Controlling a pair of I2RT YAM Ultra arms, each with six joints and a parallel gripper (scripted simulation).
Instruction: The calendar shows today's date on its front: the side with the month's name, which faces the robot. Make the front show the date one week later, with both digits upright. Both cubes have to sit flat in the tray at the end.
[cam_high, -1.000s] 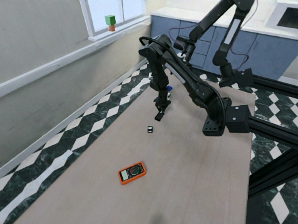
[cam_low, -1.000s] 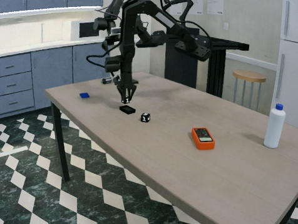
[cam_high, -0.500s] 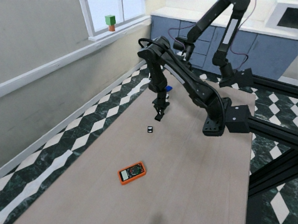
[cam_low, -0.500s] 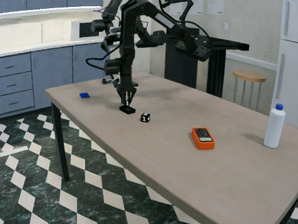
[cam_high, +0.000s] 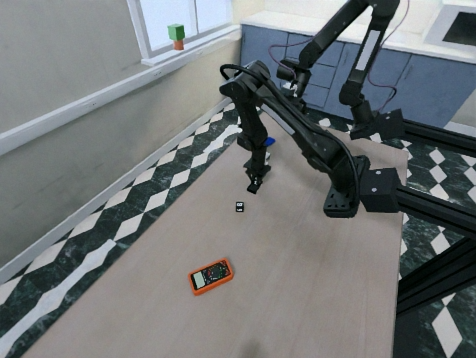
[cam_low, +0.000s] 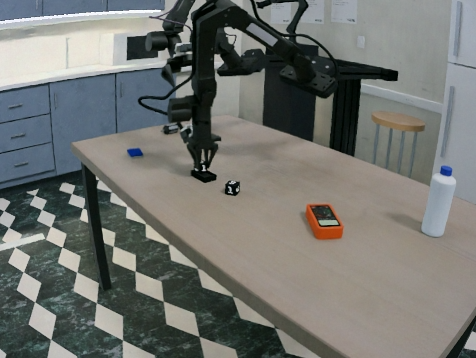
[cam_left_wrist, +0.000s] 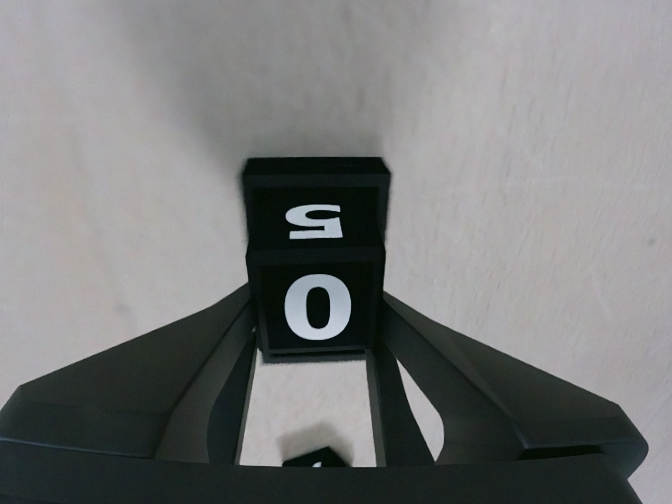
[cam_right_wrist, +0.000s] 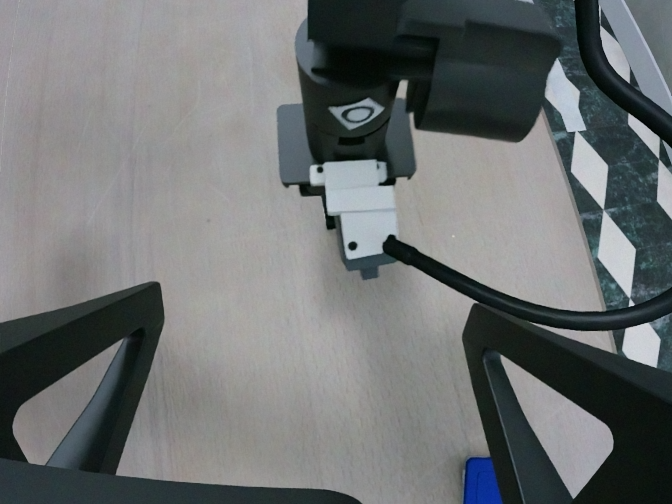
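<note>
Now: the black calendar tray 30 mm below my left hand. The rest, counted from my left hand: flat blue object 330 mm to the right, 80 mm ahead, 30 mm below; then white bottle 670 mm to the left, 270 mm behind, 50 mm above.
</note>
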